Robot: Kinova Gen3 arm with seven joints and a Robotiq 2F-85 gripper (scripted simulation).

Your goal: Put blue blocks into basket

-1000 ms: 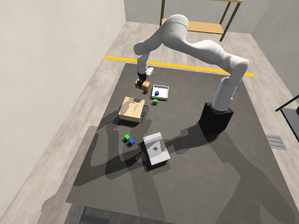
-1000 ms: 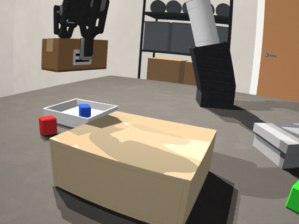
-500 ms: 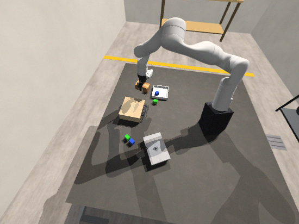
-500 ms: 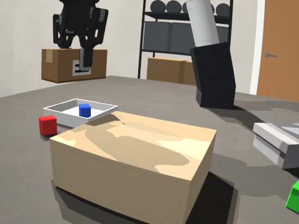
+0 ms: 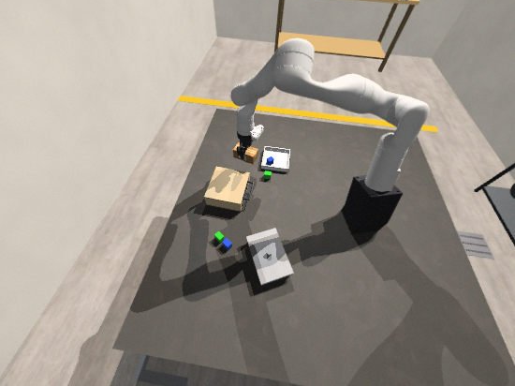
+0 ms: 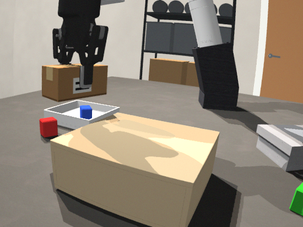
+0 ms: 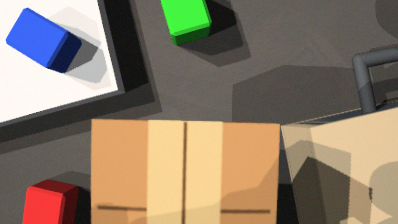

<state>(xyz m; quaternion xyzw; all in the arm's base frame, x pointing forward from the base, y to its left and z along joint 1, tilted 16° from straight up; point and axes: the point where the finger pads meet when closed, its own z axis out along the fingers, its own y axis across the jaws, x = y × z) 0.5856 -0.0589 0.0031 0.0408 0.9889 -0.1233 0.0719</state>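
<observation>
The red block lies 12 cm below my hand and 9 cm to the right of it. The rest, counted from my hand: light wooden cabinet: 17 cm to the left, 10 cm below, 2 cm ahead; brown box: right at my hand; drawer: 16 cm to the left, 10 cm below, 1 cm ahead.
</observation>
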